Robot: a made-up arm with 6 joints.
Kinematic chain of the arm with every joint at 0, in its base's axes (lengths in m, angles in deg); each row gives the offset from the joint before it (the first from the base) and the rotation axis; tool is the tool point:
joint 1: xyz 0 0 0.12 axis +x
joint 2: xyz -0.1 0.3 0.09 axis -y
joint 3: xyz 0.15 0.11 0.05 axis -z
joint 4: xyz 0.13 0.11 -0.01 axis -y
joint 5: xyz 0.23 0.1 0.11 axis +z
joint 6: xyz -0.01 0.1 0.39 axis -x
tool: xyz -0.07 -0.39 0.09
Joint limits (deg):
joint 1: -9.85..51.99
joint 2: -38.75..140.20
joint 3: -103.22..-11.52
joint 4: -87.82..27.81
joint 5: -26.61..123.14
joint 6: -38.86..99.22
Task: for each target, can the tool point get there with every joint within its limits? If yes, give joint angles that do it. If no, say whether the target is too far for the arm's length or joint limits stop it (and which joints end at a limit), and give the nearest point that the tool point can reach.
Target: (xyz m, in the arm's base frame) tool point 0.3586 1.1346 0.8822
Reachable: yes | joints 13.19 20.17 -52.97 -40.42 102.73 10.25
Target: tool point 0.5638 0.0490 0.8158
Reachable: yes | joints 46.68 7.91 -22.74 -38.36 10.41 -21.78
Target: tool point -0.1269 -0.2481 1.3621
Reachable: yes | joints 43.52 92.28 -20.63 -66.56 40.62 10.57
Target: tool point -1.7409 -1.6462 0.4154
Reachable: no: too far | nearest point -0.8003 -0.4381 0.6682 | short by 1.552 m
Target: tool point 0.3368 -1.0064 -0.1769
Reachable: no: joint limits stop it (at a limit: joint 1, joint 2, joint 3, joint 4, joint 6) | nearest point 0.3725 -0.5417 0.6155 | short by 0.919 m
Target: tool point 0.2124 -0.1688 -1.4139
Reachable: no: joint limits stop it (at a limit: joint 1, joint 2, joint 3, joint 4) | nearest point 0.3439 0.4442 -0.7437 | short by 0.918 m
